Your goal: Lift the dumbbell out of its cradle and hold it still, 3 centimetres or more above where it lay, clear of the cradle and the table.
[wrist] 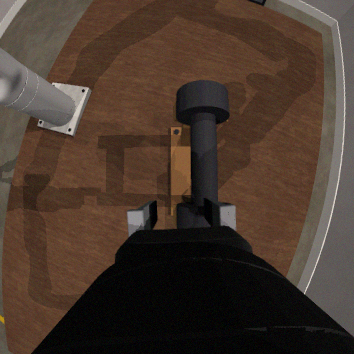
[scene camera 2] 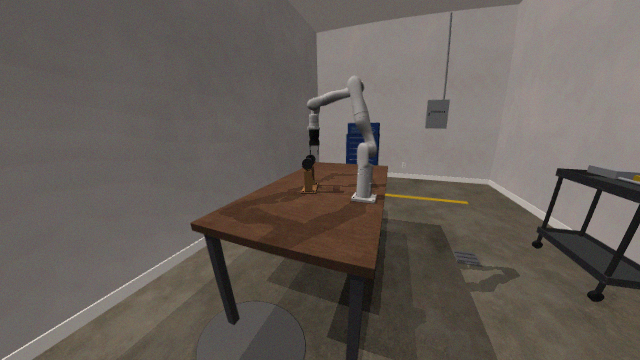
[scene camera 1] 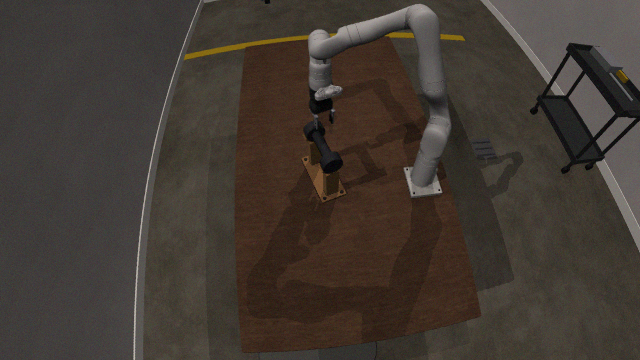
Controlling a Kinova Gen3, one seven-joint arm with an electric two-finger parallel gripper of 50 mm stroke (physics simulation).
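Places are measured from the arm's base along level axes (x ahead, y left, z up), in centimetres.
Pixels of known places: gripper, between the fingertips: [wrist: 180,209] [scene camera 2: 314,154] [scene camera 1: 324,124]; arm's base, origin of its link: [wrist: 61,110] [scene camera 2: 363,195] [scene camera 1: 420,177].
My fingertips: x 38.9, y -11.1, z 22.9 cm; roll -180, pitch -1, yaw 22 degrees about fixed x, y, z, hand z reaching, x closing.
Note:
For each thing: its middle in the pictures, then the offset to it from my fingertips. Level surfaces: height alone.
- black dumbbell, middle of its body: [wrist: 203,159] [scene camera 1: 322,145] [scene camera 2: 309,161] dx +1.1, dy +6.5, dz -3.9 cm
- orange-brown cradle, middle of its body: [wrist: 194,166] [scene camera 1: 322,163] [scene camera 2: 309,176] dx +1.1, dy +6.5, dz -14.8 cm
- brown wooden table, height of its surface: dz -24.2 cm
A black dumbbell [scene camera 1: 322,146] [scene camera 2: 308,163] [wrist: 204,155] lies level in an orange-brown cradle [scene camera 1: 330,184] [scene camera 2: 308,181] [wrist: 181,170], which raises it above the table. My gripper [scene camera 1: 324,121] [scene camera 2: 314,152] [wrist: 180,209] is open and empty, fingers pointing down. It is near and above the dumbbell head farther from scene camera 1. In the wrist view the dumbbell lies off-centre to the right: the right finger overlaps the line of the handle and hides part of the near head. Whether that finger touches the dumbbell cannot be told.
The cradle stands on a brown wooden table [scene camera 1: 360,250] [scene camera 2: 300,235] [wrist: 135,65]. The arm's white base plate [scene camera 1: 415,191] [scene camera 2: 364,199] [wrist: 80,107] is to the cradle's right in both scene views. A black cart [scene camera 1: 570,130] [scene camera 2: 595,186] stands away from the table.

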